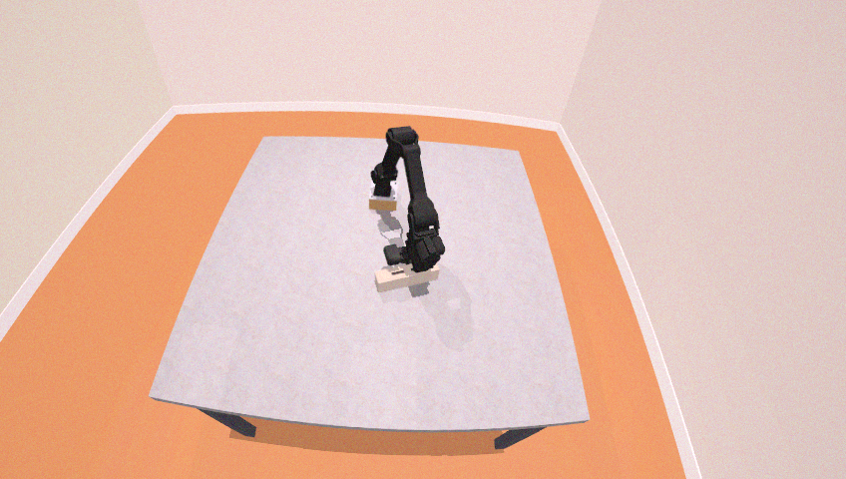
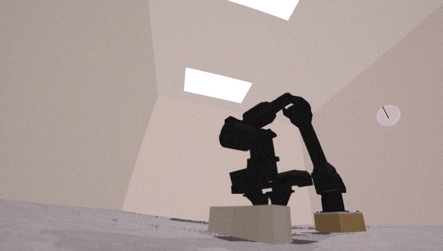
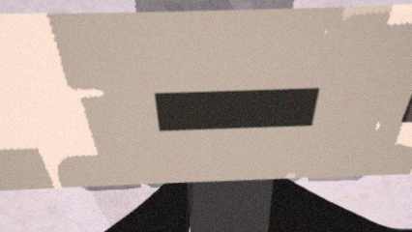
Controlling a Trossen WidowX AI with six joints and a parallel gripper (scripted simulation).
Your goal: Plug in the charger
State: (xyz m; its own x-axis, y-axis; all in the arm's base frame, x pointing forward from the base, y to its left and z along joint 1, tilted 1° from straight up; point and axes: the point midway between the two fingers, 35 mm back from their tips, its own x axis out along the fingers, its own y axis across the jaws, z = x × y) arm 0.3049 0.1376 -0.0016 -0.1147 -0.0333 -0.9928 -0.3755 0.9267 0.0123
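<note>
My gripper tip is now 2 cm short of the black two-prong charger, 1 cm to the right of it and 1 cm below it.
</note>
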